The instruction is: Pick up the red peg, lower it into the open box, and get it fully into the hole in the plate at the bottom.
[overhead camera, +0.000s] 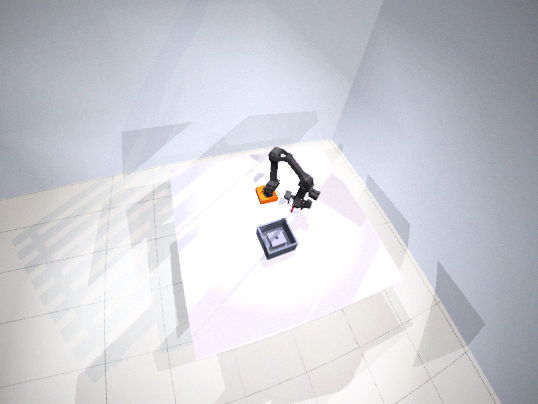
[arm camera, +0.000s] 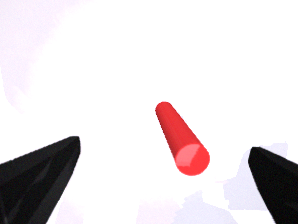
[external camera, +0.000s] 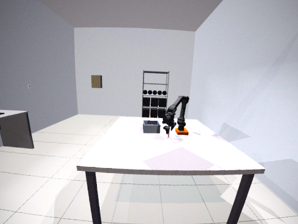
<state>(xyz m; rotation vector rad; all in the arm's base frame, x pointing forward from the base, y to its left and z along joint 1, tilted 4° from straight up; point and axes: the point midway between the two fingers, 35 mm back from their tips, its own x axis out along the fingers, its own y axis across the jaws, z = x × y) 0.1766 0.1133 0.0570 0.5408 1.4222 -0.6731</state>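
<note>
Right now my gripper tip is 1 cm to the left of the red peg and 1 cm above it. Round my gripper tip: grey box 16 cm ahead, 21 cm to the right, 3 cm below; pale plate 16 cm ahead, 21 cm to the right, 1 cm below.
</note>
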